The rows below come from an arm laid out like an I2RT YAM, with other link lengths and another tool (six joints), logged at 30 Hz.
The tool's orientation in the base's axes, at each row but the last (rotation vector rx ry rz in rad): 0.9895, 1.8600, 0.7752; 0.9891, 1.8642, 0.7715; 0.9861, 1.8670, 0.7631; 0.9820, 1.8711, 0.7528; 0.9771, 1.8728, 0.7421; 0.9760, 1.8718, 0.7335; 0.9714, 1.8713, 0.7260; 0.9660, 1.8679, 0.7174; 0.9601, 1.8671, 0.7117
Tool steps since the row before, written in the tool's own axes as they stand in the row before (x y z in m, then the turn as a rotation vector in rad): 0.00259, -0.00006, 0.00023, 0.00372, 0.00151, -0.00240; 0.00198, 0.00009, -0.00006, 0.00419, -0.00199, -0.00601; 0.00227, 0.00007, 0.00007, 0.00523, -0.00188, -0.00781; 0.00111, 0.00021, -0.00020, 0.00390, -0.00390, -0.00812; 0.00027, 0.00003, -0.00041, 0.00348, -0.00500, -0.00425; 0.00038, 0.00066, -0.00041, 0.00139, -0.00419, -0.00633; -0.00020, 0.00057, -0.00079, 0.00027, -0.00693, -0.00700; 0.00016, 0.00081, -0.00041, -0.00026, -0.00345, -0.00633; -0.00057, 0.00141, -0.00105, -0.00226, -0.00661, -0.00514
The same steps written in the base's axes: -0.00061, 0.00223, -0.00118, -0.00281, 0.00366, 0.00077; -0.00064, 0.00174, -0.00070, -0.00732, 0.00191, -0.00068; -0.00062, 0.00199, -0.00090, -0.00921, 0.00265, -0.00023; -0.00046, 0.00103, -0.00020, -0.00974, 0.00045, -0.00115; -0.00044, 0.00020, 0.00009, -0.00652, -0.00006, -0.00355; -0.00026, 0.00062, 0.00054, -0.00746, -0.00162, -0.00110; -0.00045, 0.00005, 0.00088, -0.00863, -0.00407, -0.00247; -0.00015, 0.00053, 0.00074, -0.00672, -0.00261, 0.00019; -0.00031, 0.00018, 0.00181, -0.00609, -0.00588, -0.00189
